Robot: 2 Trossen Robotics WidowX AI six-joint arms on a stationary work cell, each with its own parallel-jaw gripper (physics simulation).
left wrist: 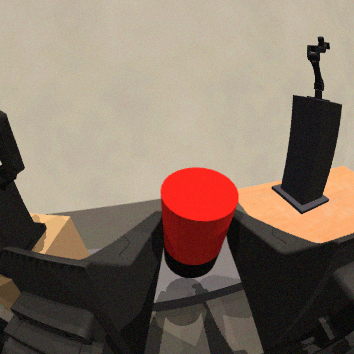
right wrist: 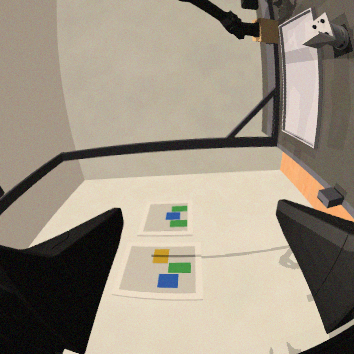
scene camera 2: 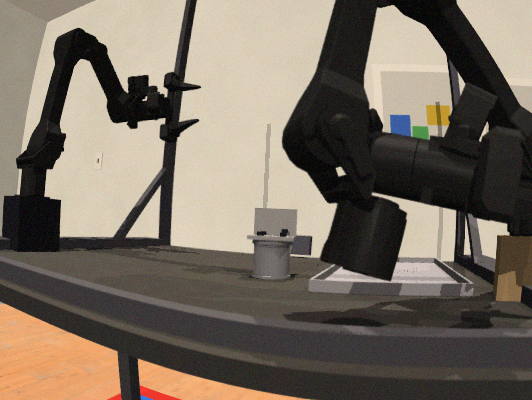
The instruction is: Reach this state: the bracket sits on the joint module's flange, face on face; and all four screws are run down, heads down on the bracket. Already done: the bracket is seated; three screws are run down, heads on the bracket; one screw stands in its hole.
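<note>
The pale grey joint module stands upright on the table. The bracket sits on its flange, with its plate flat and one wall upright. Dark screw heads show low on the plate; the screws are too small to tell apart, and some may be hidden. My left gripper is shut on a red-capped cylindrical tool, away from the bracket; its fingers are not clearly visible in the scene view. My right gripper is open and empty, high to the left of the module.
A shallow white tray lies right of the module in the scene view, beneath the left arm's wrist. A wooden block stands at the right edge. A dark grey box shows behind the module. Frame posts rise at the back.
</note>
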